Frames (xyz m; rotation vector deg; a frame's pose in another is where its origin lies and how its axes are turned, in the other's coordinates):
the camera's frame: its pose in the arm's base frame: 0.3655 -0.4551 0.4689 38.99 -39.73 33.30
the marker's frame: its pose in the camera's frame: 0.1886 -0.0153 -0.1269 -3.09 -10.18 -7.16
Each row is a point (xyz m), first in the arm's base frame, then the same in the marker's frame.
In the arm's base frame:
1: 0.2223 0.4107 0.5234
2: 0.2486 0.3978 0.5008
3: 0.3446 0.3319 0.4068
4: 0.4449 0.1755 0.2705
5: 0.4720 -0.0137 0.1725
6: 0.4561 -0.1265 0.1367
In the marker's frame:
1: -0.1762 0.6953 -0.3605
2: -0.1776 0.6615 -0.3755
3: -0.1926 0.5201 -0.4222
4: -0.2413 0.2949 -0.4261
5: -0.3079 0.1052 -0.3504
6: -0.3502 0.0202 -0.2780

